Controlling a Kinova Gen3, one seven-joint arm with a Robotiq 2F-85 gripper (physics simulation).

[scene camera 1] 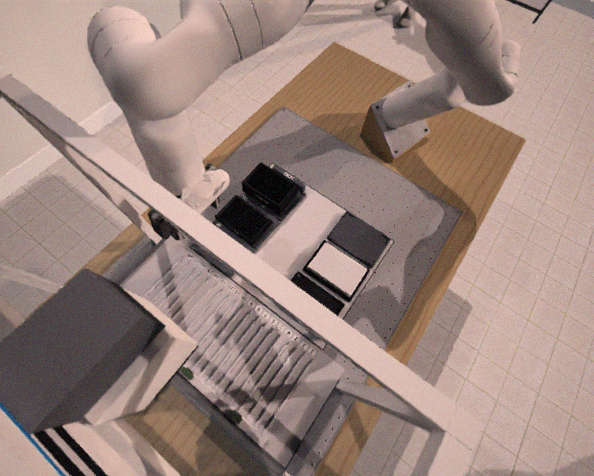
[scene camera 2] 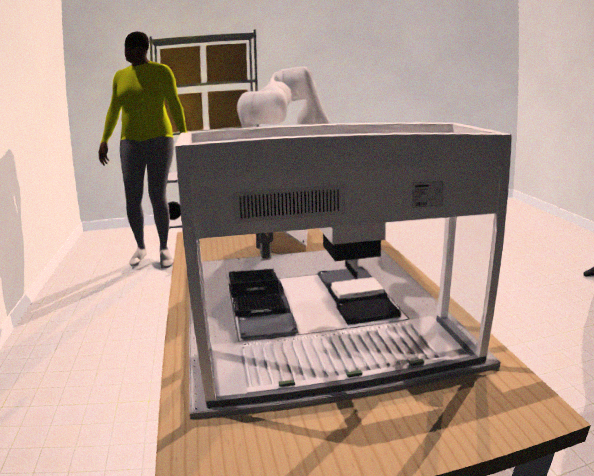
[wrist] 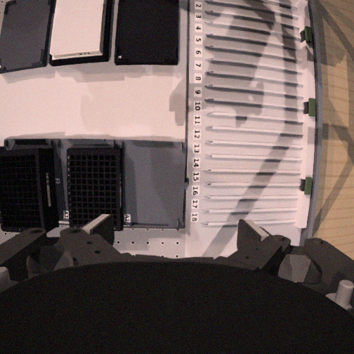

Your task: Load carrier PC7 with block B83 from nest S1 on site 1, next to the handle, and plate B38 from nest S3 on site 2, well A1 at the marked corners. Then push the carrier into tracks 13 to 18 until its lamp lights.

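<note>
Carrier PC7 [scene camera 1: 287, 173] [scene camera 2: 268, 326] [wrist: 155, 182] lies behind the tracks, in line with tracks 13 to 18 [wrist: 252, 177]. A tall black block [scene camera 1: 272, 187] [scene camera 2: 251, 277] [wrist: 22, 187] sits on its site 1, at the handle end. A black plate [scene camera 1: 243, 220] [scene camera 2: 257, 302] [wrist: 95, 187] sits flat on site 2, between two A1 marks; its own A1 corner cannot be read. Site 3 is bare. My gripper [scene camera 2: 265, 247] [wrist: 175, 231] is open and empty, raised beyond the carrier's outer long side, level with site 3 and the tracks' near end. The handle is outside the wrist view.
The nest row holds a grey nest [scene camera 1: 360, 237] [wrist: 25, 35], a white plate [scene camera 1: 337, 269] [scene camera 2: 357, 288] [wrist: 77, 30] and a flat black piece [scene camera 1: 318, 292] [scene camera 2: 370, 307] [wrist: 147, 32]. The instrument frame [scene camera 2: 345, 175] spans the tracks. Green pieces [wrist: 307, 186] [scene camera 2: 286, 383] line the front edge.
</note>
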